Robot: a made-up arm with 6 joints.
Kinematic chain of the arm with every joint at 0, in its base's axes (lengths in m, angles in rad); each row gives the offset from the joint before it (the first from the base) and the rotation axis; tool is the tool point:
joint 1: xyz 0 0 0.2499 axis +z
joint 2: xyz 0 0 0 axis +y
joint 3: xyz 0 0 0.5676 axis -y
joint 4: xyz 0 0 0 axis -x
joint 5: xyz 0.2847 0 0 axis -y
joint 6: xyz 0 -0.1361 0 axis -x
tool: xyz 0 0 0
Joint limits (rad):
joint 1: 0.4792..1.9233
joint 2: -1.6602..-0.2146
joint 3: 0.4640..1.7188
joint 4: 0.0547..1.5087
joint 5: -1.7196..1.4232
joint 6: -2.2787..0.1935
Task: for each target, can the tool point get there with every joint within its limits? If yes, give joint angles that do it. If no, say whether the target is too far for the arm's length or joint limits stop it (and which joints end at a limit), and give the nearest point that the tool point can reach.
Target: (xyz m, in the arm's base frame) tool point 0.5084 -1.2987 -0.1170
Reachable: no: too far | nearest point 0.3065 -0.8036 0.0868 | short by 0.572 m
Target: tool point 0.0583 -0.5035 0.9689
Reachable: yes | joints 1.5773 -0.6321 1.0997 1.1547 -0.6351 -1.9886
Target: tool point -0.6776 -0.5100 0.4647
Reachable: yes | joints 0.5970 -1.4132 0.8872 1.2658 -0.2067 -1.4154
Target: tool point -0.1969 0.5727 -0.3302
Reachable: no: joint limits stop it (at a limit: joint 1, joint 2, joint 3, joint 4) | nearest point -0.7150 -0.3810 0.0002 | short by 1.135 m
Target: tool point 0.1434 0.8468 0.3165
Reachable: no: joint limits stop it (at a limit: joint 1, joint 2, joint 3, joint 4) | nearest point 0.0944 0.1371 0.9890 | short by 0.979 m
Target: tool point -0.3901 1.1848 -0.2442
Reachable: no: too far | nearest point -0.7150 -0.3810 0.0002 | short by 1.618 m
